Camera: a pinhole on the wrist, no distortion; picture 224 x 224 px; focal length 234.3 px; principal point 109.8 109.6 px. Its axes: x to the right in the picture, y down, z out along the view. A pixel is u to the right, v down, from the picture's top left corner.
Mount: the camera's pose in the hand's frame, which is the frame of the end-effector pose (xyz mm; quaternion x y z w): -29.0 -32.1 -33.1 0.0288 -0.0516 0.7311 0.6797
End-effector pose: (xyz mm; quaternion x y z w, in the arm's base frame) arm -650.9 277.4 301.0 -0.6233 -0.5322 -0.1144 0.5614
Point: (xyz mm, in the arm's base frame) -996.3 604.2 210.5
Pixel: 77.8 107.2
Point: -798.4 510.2 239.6
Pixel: 131.1 64.9
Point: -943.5 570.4 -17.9
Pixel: 161.3 176.9
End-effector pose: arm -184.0 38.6 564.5 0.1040 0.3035 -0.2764 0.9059
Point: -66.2 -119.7 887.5
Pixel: 122.3 113.6
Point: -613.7 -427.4 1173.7
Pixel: outside the picture
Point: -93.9 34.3 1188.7
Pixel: 182.9 216.9
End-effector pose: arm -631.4 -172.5 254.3 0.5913 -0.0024 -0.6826 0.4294
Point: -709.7 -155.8 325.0
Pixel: 169.0 192.1
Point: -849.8 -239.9 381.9
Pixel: 149.6 141.1
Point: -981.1 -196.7 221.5
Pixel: 12.2 78.1
